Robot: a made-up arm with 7 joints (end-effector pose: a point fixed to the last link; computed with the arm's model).
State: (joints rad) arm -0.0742 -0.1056 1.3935 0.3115 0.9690 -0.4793 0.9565
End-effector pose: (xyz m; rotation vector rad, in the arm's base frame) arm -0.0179 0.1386 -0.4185 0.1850 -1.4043 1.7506
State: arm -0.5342 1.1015 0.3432 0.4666 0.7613 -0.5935 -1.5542
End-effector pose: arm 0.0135 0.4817 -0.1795 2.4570 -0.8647 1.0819
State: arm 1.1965 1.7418 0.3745 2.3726 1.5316 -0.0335 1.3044
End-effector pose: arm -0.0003 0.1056 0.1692 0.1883 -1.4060 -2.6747
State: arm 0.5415 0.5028 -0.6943 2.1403 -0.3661 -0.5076 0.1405
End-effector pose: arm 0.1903 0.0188 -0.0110 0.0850 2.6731 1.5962
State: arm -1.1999 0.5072 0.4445 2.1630 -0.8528 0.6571 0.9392
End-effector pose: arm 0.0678 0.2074 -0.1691 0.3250 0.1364 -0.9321
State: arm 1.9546 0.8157 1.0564 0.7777 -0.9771 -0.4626 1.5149
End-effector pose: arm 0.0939 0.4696 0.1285 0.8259 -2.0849 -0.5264
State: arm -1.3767 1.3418 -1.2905 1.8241 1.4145 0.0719 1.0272
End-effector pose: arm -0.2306 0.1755 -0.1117 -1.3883 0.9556 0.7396
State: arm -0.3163 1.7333 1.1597 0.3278 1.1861 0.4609 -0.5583
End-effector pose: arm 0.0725 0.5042 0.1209 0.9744 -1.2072 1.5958
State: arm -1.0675 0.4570 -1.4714 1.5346 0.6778 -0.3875 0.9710
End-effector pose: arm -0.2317 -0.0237 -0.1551 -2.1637 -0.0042 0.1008
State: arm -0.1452 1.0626 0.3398 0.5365 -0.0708 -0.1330 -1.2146
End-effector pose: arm 0.0937 0.4708 -0.1693 2.2841 -0.7404 0.2209
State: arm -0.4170 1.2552 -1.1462 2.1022 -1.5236 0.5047 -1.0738
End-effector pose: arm -0.0019 0.1056 -0.2176 0.9144 -2.3544 -1.7587
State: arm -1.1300 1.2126 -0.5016 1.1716 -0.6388 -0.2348 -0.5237
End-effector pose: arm -0.0950 0.3302 -0.2621 0.1347 -0.3428 -1.8416
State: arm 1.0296 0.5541 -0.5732 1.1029 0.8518 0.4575 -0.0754
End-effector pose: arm 0.3595 0.1625 -0.0033 -0.1045 -1.4275 -0.0836
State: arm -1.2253 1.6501 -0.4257 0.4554 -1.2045 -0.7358 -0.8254
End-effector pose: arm 0.0214 0.5117 -0.0958 -0.2276 0.2564 -2.3985
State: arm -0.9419 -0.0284 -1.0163 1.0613 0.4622 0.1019 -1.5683
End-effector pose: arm -0.1729 -0.0798 -0.2640 0.7020 0.0254 -0.2180
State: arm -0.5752 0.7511 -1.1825 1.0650 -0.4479 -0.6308 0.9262
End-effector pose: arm -0.1247 0.1698 -0.3403 -1.5950 0.2222 -1.7526
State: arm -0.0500 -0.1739 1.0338 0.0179 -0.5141 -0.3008 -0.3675
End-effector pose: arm -0.0187 0.0394 -0.4188 0.2927 -0.1105 0.5716
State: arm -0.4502 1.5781 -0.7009 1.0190 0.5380 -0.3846 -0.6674
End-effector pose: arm 0.0854 0.4195 -0.1871 1.1224 -0.7729 -0.8491
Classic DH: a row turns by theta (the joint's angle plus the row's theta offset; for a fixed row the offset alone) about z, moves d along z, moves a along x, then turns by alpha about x. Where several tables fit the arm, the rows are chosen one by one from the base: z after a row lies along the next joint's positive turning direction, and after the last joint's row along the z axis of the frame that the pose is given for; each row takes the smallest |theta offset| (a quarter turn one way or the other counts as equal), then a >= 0, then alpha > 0; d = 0 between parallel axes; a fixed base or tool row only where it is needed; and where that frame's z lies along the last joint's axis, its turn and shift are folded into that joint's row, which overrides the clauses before.
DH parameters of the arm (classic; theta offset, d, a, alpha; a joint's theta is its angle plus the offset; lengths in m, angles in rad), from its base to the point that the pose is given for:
base (fixed): 0 0 0 1.5708
joint 1: 1.5708 -0.1092 0 1.5708
joint 2: 1.5708 0 0 1.5708
joint 3: 1.5708 -0.1818 0 1.5708
joint 4: 0 0 0 -1.5708
joint 5: 0 -0.2432 0 -1.5708
joint 6: -1.5708 0 0 1.5708
joint 7: 1.5708 0 0 1.5708
tool (fixed): -1.5708 0 0 0

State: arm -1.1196 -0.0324 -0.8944 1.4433 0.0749 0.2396 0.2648
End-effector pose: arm -0.1200 -0.0857 -0.2259 -1.1149 -0.0252 -0.2724
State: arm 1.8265 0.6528 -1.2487 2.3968 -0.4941 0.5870 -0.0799
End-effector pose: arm 0.0810 -0.0132 0.0751 -1.1655 2.2837 1.1204
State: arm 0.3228 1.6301 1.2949 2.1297 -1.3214 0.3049 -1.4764
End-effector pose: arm -0.0106 0.1502 0.2086 -1.0638 0.0525 -0.4086
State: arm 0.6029 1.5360 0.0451 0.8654 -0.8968 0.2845 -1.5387
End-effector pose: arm 0.1543 0.4488 0.1020 -2.5270 0.4797 0.1810
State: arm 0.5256 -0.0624 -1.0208 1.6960 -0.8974 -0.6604 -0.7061
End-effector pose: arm 0.1785 -0.1056 -0.0564 0.3795 2.9132 0.5664
